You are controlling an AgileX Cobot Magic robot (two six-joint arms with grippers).
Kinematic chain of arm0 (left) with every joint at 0, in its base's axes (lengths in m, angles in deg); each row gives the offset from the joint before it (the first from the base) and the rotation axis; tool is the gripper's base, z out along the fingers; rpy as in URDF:
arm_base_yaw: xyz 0 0 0.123 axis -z
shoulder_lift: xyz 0 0 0 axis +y
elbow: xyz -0.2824 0 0.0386 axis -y
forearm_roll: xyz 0.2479 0 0.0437 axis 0.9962 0 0.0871
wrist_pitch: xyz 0 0 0 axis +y
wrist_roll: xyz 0.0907 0 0.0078 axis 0.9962 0 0.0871
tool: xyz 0 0 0 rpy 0 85 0
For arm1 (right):
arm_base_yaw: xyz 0 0 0.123 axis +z
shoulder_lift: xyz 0 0 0 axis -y
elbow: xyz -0.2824 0 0.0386 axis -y
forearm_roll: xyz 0.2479 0 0.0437 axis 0.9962 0 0.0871
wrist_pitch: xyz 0 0 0 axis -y
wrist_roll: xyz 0.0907 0 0.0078 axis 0.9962 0 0.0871
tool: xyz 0 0 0 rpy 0 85 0
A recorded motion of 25 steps. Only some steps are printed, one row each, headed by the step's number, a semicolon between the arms.
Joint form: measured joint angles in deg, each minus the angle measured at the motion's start. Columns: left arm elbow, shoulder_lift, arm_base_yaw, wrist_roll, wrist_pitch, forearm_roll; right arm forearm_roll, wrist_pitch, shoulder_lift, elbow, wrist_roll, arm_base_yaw.
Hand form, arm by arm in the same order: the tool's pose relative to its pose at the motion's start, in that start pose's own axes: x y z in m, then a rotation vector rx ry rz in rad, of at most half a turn. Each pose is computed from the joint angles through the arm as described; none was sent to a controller.
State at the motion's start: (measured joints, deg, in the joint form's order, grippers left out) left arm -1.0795 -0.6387 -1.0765 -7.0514 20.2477 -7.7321; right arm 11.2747 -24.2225 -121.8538 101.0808 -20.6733 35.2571
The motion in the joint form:
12: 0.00 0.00 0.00 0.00 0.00 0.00; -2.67 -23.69 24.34 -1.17 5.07 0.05
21: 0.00 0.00 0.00 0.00 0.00 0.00; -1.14 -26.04 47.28 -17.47 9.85 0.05
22: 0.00 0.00 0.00 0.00 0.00 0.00; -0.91 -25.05 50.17 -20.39 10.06 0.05
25: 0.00 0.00 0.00 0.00 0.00 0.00; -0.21 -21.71 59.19 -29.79 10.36 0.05
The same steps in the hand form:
12: 0.0000 0.0000 0.0000 0.0000 0.0000 0.0000; -0.0532 0.0084 -0.1825 -0.0330 0.0050 0.0102
21: 0.0000 0.0000 0.0000 0.0000 0.0000 0.0000; -0.0133 0.0273 -0.2983 -0.0472 -0.0725 0.0981
22: 0.0000 0.0000 0.0000 0.0000 0.0000 0.0000; -0.0042 0.0298 -0.3078 -0.0465 -0.0894 0.1048
25: 0.0000 0.0000 0.0000 0.0000 0.0000 0.0000; 0.0275 0.0378 -0.3328 -0.0430 -0.1413 0.1205

